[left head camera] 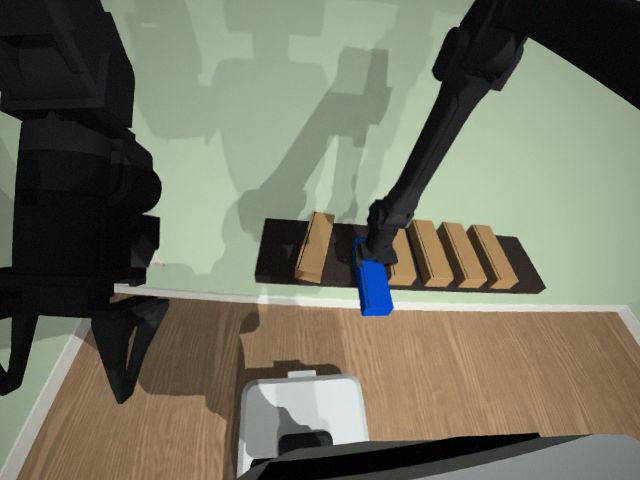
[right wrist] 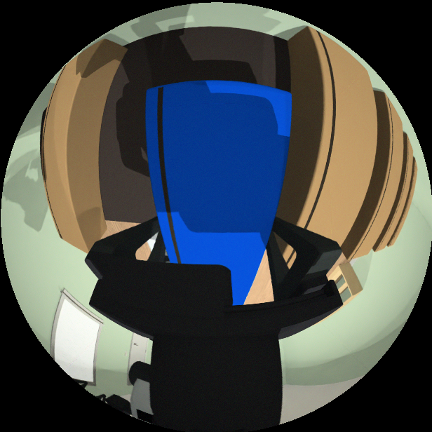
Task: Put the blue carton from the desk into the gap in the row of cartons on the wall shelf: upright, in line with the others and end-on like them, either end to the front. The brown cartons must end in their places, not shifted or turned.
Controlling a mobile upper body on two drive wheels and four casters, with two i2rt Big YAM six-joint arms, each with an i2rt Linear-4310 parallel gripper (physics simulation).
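Note:
The blue carton (left head camera: pixel 376 289) (right wrist: pixel 220 160) is shut in my right gripper (left head camera: pixel 376 258) (right wrist: pixel 215 218), over the gap in the row on the dark wall shelf (left head camera: pixel 279 248) (right wrist: pixel 120 200). Its near end reaches out past the shelf's front edge. In the right wrist view, one brown carton (right wrist: pixel 82 150) is left of it, with a strip of shelf showing between, and another brown carton (right wrist: pixel 350 125) is close on its right. Whether it touches that one or the shelf cannot be told; its underside is hidden. My left gripper (left head camera: pixel 64 395) is open and empty, away from the shelf.
In the head view, one brown carton (left head camera: pixel 315 248) stands left of the gap and several stand right of it, the nearest (left head camera: pixel 404 263) partly behind my right gripper. A white bin-like container (left head camera: pixel 364 413) is low in front. The green wall (left head camera: pixel 516 129) rises behind the shelf.

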